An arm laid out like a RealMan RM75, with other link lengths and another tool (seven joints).
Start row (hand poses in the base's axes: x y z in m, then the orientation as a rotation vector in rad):
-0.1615 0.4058 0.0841 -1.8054 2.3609 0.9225
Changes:
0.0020 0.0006 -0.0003 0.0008 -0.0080 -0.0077
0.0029 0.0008 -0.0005 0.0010 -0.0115 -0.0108
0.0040 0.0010 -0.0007 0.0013 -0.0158 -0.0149
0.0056 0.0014 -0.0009 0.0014 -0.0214 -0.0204
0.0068 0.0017 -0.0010 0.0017 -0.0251 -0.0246
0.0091 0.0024 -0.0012 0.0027 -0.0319 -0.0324
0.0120 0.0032 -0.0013 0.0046 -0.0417 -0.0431
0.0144 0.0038 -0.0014 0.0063 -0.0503 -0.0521
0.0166 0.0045 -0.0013 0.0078 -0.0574 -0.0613
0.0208 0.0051 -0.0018 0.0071 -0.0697 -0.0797
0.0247 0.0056 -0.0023 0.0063 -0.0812 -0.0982
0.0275 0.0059 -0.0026 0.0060 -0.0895 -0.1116
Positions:
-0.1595 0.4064 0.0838 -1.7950 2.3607 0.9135
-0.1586 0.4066 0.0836 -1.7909 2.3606 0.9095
-0.1575 0.4068 0.0834 -1.7854 2.3605 0.9045
-0.1559 0.4072 0.0832 -1.7781 2.3608 0.8978
-0.1547 0.4075 0.0831 -1.7725 2.3612 0.8935
-0.1524 0.4082 0.0829 -1.7618 2.3614 0.8861
-0.1495 0.4090 0.0828 -1.7471 2.3609 0.8760
-0.1471 0.4096 0.0827 -1.7347 2.3601 0.8672
-0.1449 0.4103 0.0828 -1.7221 2.3604 0.8599
-0.1407 0.4109 0.0823 -1.6981 2.3652 0.8436
-0.1368 0.4114 0.0818 -1.6740 2.3703 0.8282
-0.1340 0.4117 0.0815 -1.6564 2.3735 0.8174

